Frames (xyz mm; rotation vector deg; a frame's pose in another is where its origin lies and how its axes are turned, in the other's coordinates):
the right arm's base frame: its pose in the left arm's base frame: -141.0 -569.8 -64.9 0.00 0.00 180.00
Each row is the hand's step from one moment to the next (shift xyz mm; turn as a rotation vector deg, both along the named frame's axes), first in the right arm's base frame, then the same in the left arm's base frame.
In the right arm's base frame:
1: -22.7 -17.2 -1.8 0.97 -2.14 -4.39
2: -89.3 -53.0 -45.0 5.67 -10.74 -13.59
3: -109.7 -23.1 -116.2 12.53 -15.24 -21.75
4: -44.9 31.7 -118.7 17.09 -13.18 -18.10
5: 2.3 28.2 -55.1 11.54 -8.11 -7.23
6: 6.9 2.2 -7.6 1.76 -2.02 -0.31
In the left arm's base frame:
1: 22.7 17.2 -1.8 -0.97 2.14 -4.39
2: 89.3 53.0 -45.0 -5.67 10.74 -13.59
3: 109.7 23.1 -116.2 -12.53 15.24 -21.75
4: 44.9 -31.7 -118.7 -17.09 13.18 -18.10
5: -2.3 -28.2 -55.1 -11.54 8.11 -7.23
6: -6.9 -2.2 -7.6 -1.76 2.02 -0.31

